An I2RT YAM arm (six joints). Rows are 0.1 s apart.
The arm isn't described. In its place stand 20 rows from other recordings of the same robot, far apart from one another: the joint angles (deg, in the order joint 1, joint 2, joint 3, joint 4, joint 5, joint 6), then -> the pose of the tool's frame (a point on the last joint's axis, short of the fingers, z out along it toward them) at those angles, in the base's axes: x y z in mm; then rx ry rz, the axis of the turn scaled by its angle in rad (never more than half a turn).
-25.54 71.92 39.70 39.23 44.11 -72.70 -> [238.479 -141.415 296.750 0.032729 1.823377 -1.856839]
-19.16 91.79 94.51 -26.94 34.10 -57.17 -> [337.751 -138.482 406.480 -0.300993 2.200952 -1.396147]
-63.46 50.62 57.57 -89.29 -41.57 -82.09 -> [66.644 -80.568 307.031 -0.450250 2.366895 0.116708]
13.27 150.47 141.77 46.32 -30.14 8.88 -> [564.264 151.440 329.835 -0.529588 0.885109 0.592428]
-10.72 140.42 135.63 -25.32 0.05 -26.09 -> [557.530 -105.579 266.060 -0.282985 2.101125 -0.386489]
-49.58 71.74 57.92 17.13 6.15 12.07 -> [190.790 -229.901 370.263 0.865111 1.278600 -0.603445]
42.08 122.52 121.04 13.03 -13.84 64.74 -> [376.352 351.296 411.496 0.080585 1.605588 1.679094]
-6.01 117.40 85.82 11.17 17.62 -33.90 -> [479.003 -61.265 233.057 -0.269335 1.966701 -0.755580]
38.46 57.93 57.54 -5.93 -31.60 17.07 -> [167.649 156.986 384.062 -0.762190 1.641070 1.170788]
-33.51 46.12 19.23 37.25 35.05 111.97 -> [142.226 -118.693 265.044 1.457941 -0.088755 0.702000]
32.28 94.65 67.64 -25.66 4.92 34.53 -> [300.336 186.107 231.778 0.086247 2.524817 0.379189]
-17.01 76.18 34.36 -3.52 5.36 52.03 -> [244.266 -78.204 173.363 1.377758 1.922910 0.186703]
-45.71 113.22 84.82 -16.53 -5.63 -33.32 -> [313.664 -316.534 215.085 0.212043 2.410971 -0.547059]
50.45 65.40 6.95 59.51 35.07 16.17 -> [138.375 135.441 178.058 0.019263 1.572458 0.442143]
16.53 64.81 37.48 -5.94 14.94 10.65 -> [236.013 60.471 233.751 0.041228 2.129046 -0.001243]
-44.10 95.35 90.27 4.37 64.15 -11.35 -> [253.091 -289.875 413.312 1.366774 1.224986 -1.582844]
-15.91 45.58 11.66 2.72 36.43 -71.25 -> [147.890 -64.138 161.957 -0.713619 2.310277 -1.490244]
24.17 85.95 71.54 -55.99 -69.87 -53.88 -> [244.059 146.168 292.730 -1.567248 1.518516 1.366835]
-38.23 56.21 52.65 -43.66 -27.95 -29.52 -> [161.970 -106.354 300.184 -0.048170 2.275848 -0.026513]
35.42 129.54 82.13 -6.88 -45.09 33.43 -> [356.916 284.774 96.831 -0.410126 2.708099 1.424016]
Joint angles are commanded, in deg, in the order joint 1, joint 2, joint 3, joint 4, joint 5, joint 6. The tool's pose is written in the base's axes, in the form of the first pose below.
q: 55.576, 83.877, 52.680, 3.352, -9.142, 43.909
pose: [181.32 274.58 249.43 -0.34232 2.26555 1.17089]
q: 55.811, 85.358, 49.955, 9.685, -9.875, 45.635
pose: [181.15 277.53 236.28 -0.32303 2.24309 1.22434]
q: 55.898, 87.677, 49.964, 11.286, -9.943, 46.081
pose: [184.13 282.90 226.34 -0.31733 2.25964 1.22192]
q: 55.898, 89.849, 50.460, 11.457, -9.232, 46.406
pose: [187.66 287.35 217.28 -0.30207 2.28612 1.19593]
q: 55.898, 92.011, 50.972, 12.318, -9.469, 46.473
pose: [190.90 292.39 209.30 -0.30390 2.30182 1.19068]
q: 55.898, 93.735, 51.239, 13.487, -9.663, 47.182
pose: [193.41 296.30 202.77 -0.29252 2.31295 1.19623]
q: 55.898, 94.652, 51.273, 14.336, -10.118, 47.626
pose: [194.43 298.31 199.03 -0.28959 2.31884 1.20665]
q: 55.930, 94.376, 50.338, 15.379, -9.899, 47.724
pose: [193.07 296.40 197.25 -0.28560 2.31168 1.20905]
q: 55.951, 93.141, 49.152, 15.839, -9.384, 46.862
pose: [190.38 292.10 198.63 -0.29630 2.29407 1.20006]
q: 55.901, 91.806, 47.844, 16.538, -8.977, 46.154
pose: [187.82 287.32 200.21 -0.30362 2.27408 1.19589]
